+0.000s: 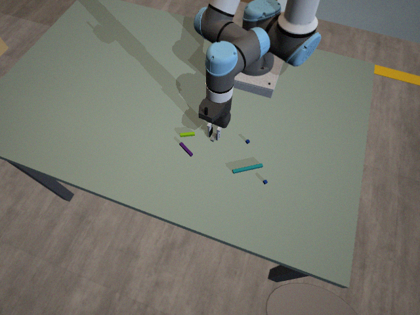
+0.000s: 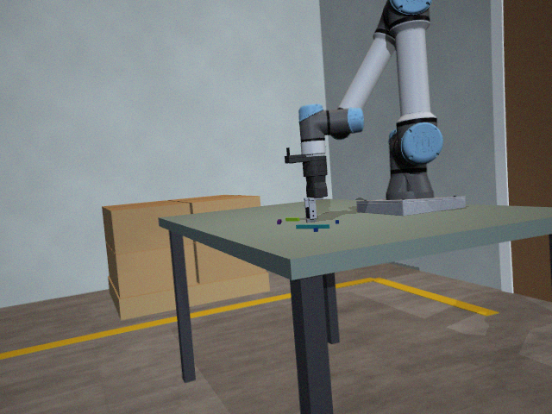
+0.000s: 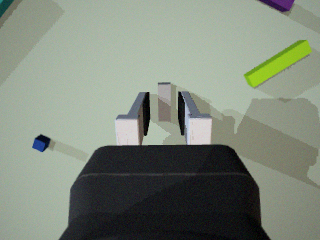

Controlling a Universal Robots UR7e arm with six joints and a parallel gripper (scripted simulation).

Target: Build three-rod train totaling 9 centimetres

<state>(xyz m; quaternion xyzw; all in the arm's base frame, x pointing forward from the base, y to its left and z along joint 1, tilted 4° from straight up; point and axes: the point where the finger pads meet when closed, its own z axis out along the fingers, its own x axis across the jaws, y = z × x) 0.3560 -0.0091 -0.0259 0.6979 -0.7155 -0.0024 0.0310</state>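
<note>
Right now the grey rod is 20 mm below my hand. From my hand the other things lie so: lime rod 30 mm ahead, 90 mm to the right, 20 mm below; purple rod 80 mm ahead, 70 mm to the right, 20 mm below; turquoise rod 60 mm ahead, 150 mm to the left, 20 mm below.
</note>
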